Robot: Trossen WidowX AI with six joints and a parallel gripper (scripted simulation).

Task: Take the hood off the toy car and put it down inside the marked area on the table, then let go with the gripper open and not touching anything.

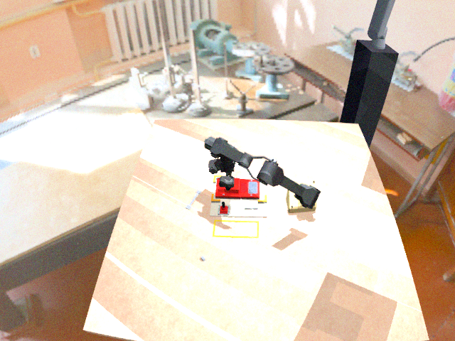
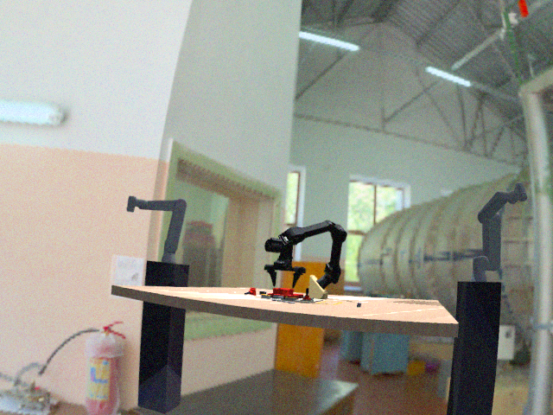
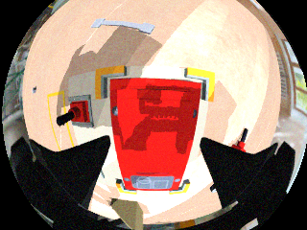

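My gripper tip is now 20 mm above the hood. From my gripper tip the other things lie so: grey tool 160 mm ahead, 40 mm to the left, 50 mm below; then black wheel 240 mm behind, 160 mm to the right, 50 mm below.
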